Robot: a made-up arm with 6 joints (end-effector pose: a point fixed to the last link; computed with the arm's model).
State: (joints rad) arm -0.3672 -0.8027 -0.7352 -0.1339 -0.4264 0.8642
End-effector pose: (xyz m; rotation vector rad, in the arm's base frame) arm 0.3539 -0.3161 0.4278 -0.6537 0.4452 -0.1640
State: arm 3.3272 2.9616 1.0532 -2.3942 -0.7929 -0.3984
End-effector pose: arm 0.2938 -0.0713 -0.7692 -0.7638 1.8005 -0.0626
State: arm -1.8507 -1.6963 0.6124 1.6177 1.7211 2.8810
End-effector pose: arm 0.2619 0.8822 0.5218 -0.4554 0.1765 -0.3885
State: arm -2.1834 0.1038 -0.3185 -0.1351 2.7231 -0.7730
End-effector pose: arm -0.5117 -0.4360 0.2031 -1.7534 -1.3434 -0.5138
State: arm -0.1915 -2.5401 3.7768 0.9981 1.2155 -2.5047
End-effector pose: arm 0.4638 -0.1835 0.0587 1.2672 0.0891 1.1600
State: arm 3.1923 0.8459 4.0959 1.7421 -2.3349 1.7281
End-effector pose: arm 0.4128 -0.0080 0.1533 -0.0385 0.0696 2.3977
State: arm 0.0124 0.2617 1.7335 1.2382 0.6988 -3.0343
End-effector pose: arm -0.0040 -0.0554 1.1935 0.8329 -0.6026 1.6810
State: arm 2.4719 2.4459 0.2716 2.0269 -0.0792 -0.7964
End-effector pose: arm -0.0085 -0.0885 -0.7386 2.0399 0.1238 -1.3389
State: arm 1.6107 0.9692 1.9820 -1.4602 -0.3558 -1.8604
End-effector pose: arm -0.0126 0.7834 0.8533 -1.2265 -2.0152 -0.8252
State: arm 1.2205 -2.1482 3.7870 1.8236 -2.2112 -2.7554
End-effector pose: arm 0.1039 0.4079 -0.0926 0.7694 -0.7940 -0.6140
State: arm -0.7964 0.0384 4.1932 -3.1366 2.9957 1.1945
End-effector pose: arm -0.1240 0.3692 -0.0748 1.2012 -1.2752 0.5459
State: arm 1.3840 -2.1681 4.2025 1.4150 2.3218 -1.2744
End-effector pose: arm 0.0983 0.3787 0.2080 -0.2440 0.5775 -2.5177
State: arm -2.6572 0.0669 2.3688 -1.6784 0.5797 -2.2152
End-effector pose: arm 0.2827 0.1282 1.1290 0.6032 -0.5193 1.2930
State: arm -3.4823 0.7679 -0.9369 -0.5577 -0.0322 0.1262
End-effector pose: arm -0.0020 0.1533 -0.2551 -1.9207 0.7283 1.6112
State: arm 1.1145 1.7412 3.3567 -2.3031 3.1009 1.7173
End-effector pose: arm 0.0863 0.4330 0.8041 0.9512 1.3569 -0.8284
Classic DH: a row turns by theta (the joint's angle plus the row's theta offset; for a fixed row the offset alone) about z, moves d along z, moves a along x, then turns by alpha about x. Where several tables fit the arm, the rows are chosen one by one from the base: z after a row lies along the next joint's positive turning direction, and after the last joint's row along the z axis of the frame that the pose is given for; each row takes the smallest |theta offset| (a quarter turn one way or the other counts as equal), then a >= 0, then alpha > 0; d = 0 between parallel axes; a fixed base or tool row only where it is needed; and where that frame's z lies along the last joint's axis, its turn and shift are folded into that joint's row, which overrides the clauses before.
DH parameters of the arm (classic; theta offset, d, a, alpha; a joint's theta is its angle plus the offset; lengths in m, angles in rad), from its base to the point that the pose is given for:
joint 1: 0 0.1705 0 -1.5708
joint 2: -1.5708 0 0.3363 3.1416
joint 3: 0 0 0 -1.5708
joint 4: 0 -0.6857 0 1.5708
joint 5: 0 0.1695 0 -1.5708
joint 6: 1.5708 0 0 1.5708
tool (fixed): -1.5708 0 0 0

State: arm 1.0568 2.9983 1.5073 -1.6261 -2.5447 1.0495
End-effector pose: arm -0.0406 -0.0529 -0.8594 -1.1332 -1.7663 -1.5392
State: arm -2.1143 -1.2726 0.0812 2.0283 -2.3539 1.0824
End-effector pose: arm 0.2308 0.2372 0.9717 -1.4710 -0.9419 2.0030
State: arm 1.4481 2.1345 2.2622 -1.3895 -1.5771 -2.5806
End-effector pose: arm 0.1510 0.9745 -0.0872 0.3080 2.7256 -1.3062
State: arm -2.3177 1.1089 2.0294 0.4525 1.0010 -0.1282
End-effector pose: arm -0.5584 -0.3787 0.9110 -2.1544 -0.3926 -1.3369
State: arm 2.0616 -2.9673 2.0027 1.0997 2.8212 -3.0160
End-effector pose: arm -0.0558 0.2677 -0.7853 0.0800 -1.7445 -0.3083
